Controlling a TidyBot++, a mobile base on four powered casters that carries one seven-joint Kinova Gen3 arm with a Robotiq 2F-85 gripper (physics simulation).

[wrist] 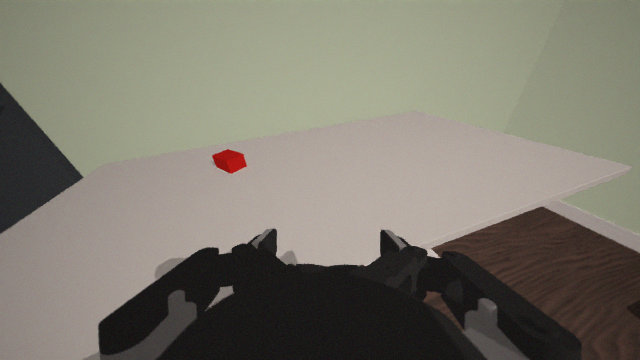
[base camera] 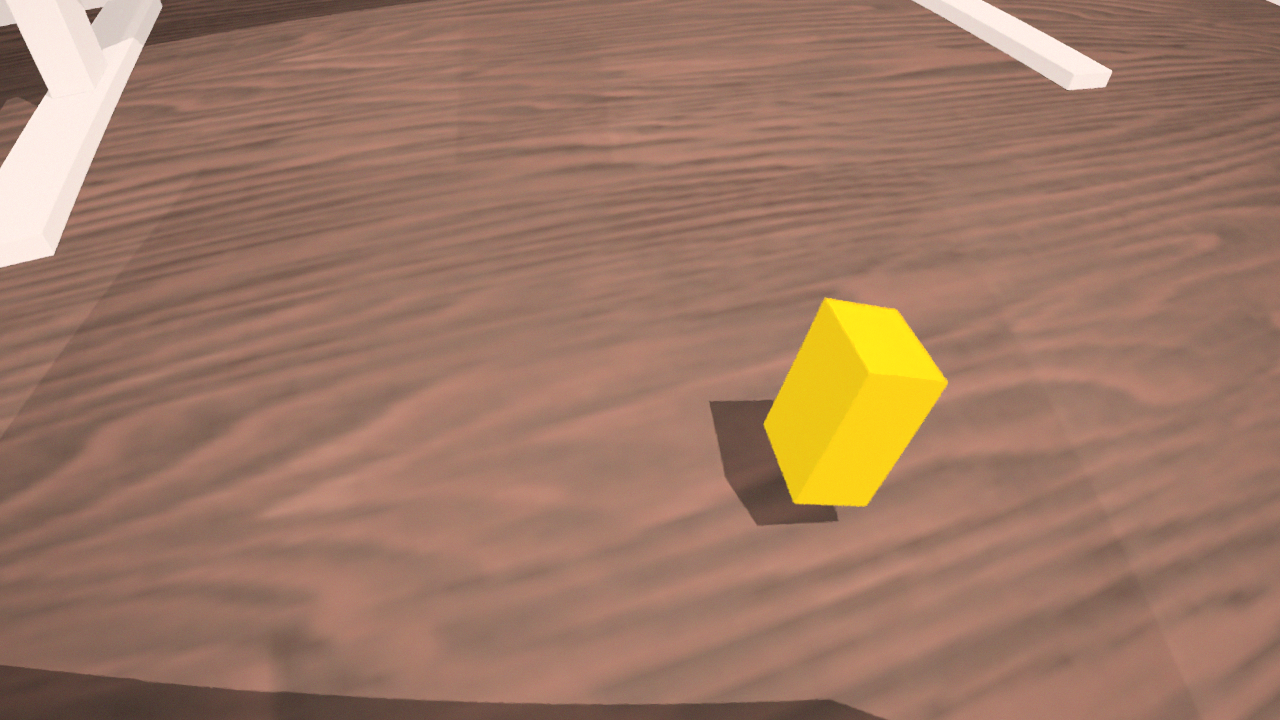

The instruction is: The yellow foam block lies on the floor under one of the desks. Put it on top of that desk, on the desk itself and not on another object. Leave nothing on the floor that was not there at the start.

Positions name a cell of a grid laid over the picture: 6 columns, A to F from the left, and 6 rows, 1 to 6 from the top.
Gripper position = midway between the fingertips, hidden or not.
Note:
I see my gripper (wrist: D5) and a yellow foam block (base camera: E4).
The wrist view does not show the yellow foam block: it is out of frame.

